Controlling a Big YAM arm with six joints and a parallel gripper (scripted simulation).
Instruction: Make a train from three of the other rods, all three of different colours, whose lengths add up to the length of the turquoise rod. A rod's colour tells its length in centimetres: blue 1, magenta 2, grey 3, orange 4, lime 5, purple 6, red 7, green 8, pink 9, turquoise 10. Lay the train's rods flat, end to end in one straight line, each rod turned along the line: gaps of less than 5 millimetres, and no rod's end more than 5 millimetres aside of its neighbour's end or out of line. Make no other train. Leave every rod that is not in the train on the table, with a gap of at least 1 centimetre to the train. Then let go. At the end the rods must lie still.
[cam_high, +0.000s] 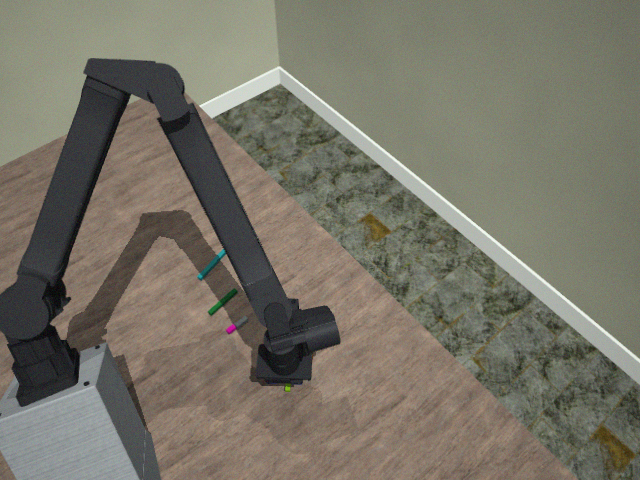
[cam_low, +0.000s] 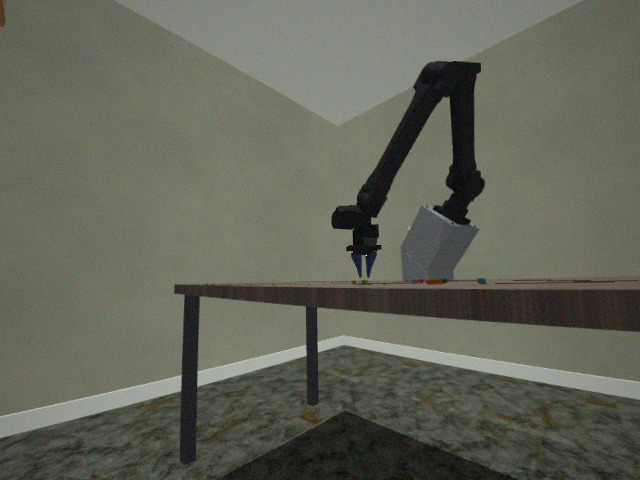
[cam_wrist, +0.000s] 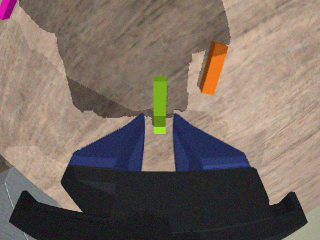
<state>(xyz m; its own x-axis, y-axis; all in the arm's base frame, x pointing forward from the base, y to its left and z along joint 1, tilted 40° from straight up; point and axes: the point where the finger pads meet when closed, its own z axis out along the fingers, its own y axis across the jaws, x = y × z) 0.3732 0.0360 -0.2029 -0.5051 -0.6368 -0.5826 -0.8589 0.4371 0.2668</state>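
Right now the lime rod is 2 cm below my hand. The rest, counted from my hand: grey rod: 17 cm to the left, 3 cm behind, 2 cm below; then magenta rod: 16 cm to the left, 6 cm behind, 2 cm below; then green rod: 23 cm to the left, 5 cm behind, 2 cm below.
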